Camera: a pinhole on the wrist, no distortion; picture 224 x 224 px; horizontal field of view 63.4 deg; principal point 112.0 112.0 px. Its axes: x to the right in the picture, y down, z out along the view. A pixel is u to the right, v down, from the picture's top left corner.
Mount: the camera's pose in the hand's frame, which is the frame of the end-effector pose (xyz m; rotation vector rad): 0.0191 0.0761 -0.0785 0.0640 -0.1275 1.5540
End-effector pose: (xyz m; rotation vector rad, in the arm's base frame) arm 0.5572 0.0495 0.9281 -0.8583 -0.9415 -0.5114
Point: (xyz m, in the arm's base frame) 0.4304 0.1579 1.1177
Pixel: 26.1 57.5
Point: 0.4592 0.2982 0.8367
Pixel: 153.7 197.2
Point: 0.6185 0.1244 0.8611
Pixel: 212.9 204.8
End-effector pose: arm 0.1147 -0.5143 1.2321 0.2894 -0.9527 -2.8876
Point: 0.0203 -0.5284 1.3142
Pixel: 114.1 29.9
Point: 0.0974 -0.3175 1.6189
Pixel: 132.5 136.9
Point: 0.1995 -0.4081 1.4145
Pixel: 99.4 199.4
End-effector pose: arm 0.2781 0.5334 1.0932 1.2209 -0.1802 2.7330
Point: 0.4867 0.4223 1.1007
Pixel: 129.2 216.8
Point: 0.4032 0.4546 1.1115
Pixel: 112.8 190.2
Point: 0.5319 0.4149 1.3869
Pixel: 126.8 95.9
